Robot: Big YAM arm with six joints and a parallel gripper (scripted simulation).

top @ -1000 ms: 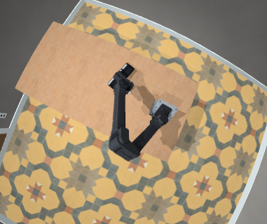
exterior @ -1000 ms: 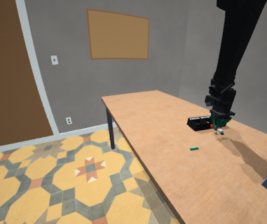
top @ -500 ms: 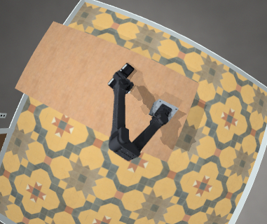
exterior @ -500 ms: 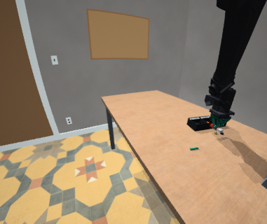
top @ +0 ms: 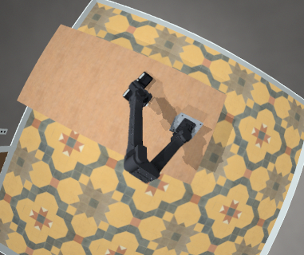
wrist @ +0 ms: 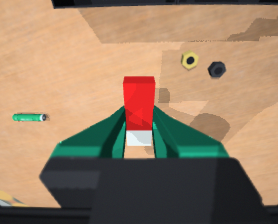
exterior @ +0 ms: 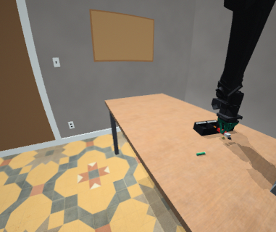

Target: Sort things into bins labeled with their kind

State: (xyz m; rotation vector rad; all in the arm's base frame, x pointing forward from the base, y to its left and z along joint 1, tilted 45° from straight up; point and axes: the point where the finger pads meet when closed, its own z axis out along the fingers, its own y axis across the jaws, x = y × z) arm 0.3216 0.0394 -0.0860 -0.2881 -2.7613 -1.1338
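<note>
Right now the orange block is 90 mm ahead of my hand, 90 mm to the right of it and 60 mm below it. From my hand the other things lie so: black nut: 90 mm to the right, 70 mm below; green battery: 10 mm behind, 160 mm to the left, 60 mm below; yellow nut: 20 mm ahead, 60 mm to the right, 70 mm below.
</note>
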